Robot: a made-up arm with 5 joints.
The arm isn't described. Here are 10 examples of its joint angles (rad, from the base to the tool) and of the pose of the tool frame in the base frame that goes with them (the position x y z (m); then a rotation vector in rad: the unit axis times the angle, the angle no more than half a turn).
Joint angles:
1: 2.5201 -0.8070 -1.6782 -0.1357 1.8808
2: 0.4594 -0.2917 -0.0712 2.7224 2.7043
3: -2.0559 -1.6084 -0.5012 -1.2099 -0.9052
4: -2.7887 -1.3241 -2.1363 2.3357 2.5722
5: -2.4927 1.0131 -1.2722 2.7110 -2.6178
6: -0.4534 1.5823 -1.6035 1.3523 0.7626
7: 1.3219 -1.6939 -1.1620 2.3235 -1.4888
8: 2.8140 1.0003 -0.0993 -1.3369 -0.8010
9: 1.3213 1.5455 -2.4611 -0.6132 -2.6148
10: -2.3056 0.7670 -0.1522 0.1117 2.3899
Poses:
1: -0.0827 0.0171 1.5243 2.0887 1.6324 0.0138
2: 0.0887 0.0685 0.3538 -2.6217 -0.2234 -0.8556
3: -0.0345 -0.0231 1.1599 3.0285 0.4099 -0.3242
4: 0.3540 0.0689 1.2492 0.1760 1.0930 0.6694
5: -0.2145 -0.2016 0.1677 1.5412 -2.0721 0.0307
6: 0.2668 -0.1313 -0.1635 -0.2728 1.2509 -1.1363
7: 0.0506 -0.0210 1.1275 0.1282 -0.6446 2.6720
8: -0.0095 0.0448 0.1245 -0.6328 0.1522 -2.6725
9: 0.2526 0.9468 0.4443 0.9954 1.4366 -1.9599
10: 0.0718 -0.0159 -0.0178 0.2119 -0.8064 1.4567
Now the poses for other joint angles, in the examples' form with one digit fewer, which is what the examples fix.
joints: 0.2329 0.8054 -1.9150 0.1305 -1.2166
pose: 1.022 0.188 0.610 -0.322 -0.972 1.301
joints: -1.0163 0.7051 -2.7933 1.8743 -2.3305
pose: 0.467 -0.733 1.035 -0.090 -0.017 1.215
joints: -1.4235 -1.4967 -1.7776 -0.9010 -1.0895
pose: -0.117 0.636 1.175 2.036 0.692 -0.392
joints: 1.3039 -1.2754 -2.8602 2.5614 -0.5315
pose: -0.107 -0.631 1.017 0.868 -1.606 1.389
